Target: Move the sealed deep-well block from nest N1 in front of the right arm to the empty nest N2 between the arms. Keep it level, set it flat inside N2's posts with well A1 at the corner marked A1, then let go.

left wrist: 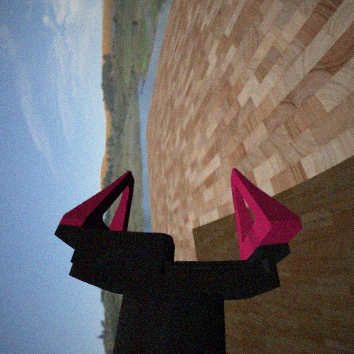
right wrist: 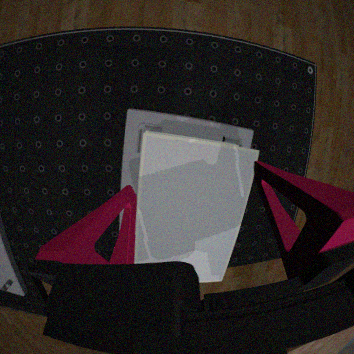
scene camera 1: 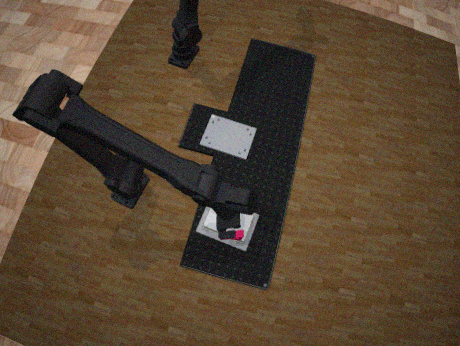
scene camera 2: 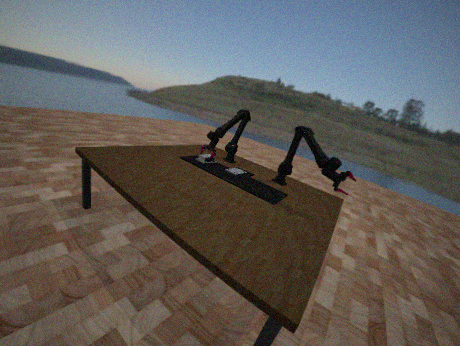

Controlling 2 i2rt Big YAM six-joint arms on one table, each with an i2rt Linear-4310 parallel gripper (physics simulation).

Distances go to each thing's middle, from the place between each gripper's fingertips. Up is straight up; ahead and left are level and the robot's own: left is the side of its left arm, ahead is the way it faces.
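White block (right wrist: 192,192): 1 cm below my right hand and 3 cm behind it.
My left gripper: 210 mm above the white block and 1140 mm to the left of it.
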